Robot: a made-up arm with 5 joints. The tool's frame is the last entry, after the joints. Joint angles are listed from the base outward. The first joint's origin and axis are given. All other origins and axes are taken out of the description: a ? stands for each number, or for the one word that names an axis. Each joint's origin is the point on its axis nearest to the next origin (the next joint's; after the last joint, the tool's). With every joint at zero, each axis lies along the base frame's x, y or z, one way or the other. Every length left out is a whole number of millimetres.
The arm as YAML. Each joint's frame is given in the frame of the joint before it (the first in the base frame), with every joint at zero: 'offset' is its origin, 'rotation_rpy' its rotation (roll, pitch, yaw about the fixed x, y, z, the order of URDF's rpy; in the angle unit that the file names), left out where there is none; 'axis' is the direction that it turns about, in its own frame. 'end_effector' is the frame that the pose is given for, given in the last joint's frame.
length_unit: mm
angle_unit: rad
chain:
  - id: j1
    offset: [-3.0, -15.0, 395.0]
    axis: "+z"
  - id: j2
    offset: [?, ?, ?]
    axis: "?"
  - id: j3
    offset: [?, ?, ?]
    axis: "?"
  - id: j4
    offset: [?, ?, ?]
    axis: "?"
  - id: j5
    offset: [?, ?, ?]
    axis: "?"
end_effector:
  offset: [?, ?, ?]
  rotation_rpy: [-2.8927, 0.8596, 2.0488]
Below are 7 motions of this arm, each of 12 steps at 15 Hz.
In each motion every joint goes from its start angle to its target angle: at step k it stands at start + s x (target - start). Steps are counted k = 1, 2, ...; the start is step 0. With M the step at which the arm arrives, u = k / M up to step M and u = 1 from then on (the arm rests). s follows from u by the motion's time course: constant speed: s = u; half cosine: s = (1 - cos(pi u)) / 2; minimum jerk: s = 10 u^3 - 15 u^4 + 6 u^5.
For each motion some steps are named. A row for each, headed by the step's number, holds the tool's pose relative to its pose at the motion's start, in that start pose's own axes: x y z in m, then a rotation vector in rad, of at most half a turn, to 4 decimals.
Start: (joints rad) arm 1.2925 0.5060 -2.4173 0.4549 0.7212
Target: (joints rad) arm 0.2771 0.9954 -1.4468 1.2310 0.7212
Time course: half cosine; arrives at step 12
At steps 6, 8, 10, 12:
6: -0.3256 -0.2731 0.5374 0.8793 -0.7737 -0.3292
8: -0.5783 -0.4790 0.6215 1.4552 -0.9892 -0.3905
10: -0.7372 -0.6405 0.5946 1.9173 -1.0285 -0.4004
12: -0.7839 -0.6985 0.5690 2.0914 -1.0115 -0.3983

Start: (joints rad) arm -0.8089 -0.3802 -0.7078 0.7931 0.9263
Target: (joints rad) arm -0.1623 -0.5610 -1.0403 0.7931 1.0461
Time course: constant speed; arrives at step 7
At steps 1, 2, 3, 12:
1: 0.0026 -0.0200 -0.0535 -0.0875 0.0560 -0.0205
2: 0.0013 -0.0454 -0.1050 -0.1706 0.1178 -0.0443
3: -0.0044 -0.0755 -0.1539 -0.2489 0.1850 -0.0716
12: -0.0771 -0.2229 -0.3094 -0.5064 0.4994 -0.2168

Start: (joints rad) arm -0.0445 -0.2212 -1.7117 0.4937 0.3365
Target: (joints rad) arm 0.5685 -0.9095 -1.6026 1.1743 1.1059
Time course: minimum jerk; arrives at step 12
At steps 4, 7, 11, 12:
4: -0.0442 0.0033 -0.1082 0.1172 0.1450 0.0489
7: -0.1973 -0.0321 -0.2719 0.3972 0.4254 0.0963
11: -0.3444 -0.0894 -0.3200 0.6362 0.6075 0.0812
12: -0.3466 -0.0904 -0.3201 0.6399 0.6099 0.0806

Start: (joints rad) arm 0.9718 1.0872 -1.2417 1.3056 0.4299
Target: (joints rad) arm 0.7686 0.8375 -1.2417 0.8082 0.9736
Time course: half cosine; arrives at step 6
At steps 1, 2, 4, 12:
1: -0.0125 -0.0043 -0.0006 -0.0009 0.0267 0.0611
2: -0.0470 -0.0171 -0.0008 0.0002 0.1071 0.2263
4: -0.1425 -0.0611 0.0085 0.0235 0.3796 0.6593
12: -0.1899 -0.0885 0.0188 0.0426 0.5424 0.8624

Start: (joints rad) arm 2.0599 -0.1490 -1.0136 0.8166 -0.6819
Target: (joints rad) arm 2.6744 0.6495 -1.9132 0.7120 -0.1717
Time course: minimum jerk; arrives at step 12
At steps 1, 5, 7, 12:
1: -0.0005 0.0026 0.0003 -0.0012 -0.0003 0.0009
5: -0.0045 0.1897 0.0032 -0.0835 -0.0076 0.0687
7: 0.0384 0.3617 -0.0335 -0.1619 0.0106 0.1345
12: 0.1373 0.5349 -0.1232 -0.2518 0.0615 0.2084

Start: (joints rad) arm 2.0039 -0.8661 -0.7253 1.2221 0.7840
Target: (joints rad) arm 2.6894 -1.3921 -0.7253 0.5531 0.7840
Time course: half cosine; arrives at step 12
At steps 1, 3, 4, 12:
1: -0.0009 -0.0032 -0.0039 -0.0200 0.0116 0.0039
3: -0.0102 -0.0284 -0.0318 -0.1685 0.1061 0.0322
4: -0.0205 -0.0499 -0.0512 -0.2819 0.1900 0.0531
12: -0.1614 -0.1948 -0.0906 -0.9080 0.9910 0.1832

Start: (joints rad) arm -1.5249 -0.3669 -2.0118 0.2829 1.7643
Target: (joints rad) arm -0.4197 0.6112 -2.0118 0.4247 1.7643
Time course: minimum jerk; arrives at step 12
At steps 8, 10, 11, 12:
8: -0.1766 -0.6658 0.4393 0.7701 -0.7167 -0.6227
10: -0.3152 -0.8494 0.4056 0.8639 -0.8542 -0.8440
11: -0.3430 -0.8785 0.3949 0.8765 -0.8766 -0.8853
12: -0.3477 -0.8833 0.3930 0.8784 -0.8803 -0.8923

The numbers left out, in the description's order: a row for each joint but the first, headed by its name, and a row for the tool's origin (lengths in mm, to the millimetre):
j2: xyz 25.0 -12.0 0.0, axis +y
j3: xyz 49.0 0.0 432.0, axis +y
j4: xyz 99.0 0.0 -507.0, axis +y
j5: xyz 51.0 0.0 -77.0, axis -z
tool: xyz -5.0 -20.0 0.0

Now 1 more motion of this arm.
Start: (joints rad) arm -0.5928 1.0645 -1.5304 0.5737 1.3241
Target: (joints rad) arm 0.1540 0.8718 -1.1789 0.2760 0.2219
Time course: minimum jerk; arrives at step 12
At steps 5, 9, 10, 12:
5: 0.0499 -0.1798 -0.0225 -0.5187 -0.0814 -0.3697
9: 0.0727 -0.4596 0.0189 -1.3431 -0.2274 -0.9514
10: 0.0706 -0.4920 0.0301 -1.4455 -0.2464 -1.0225
12: 0.0691 -0.5087 0.0364 -1.4990 -0.2564 -1.0595

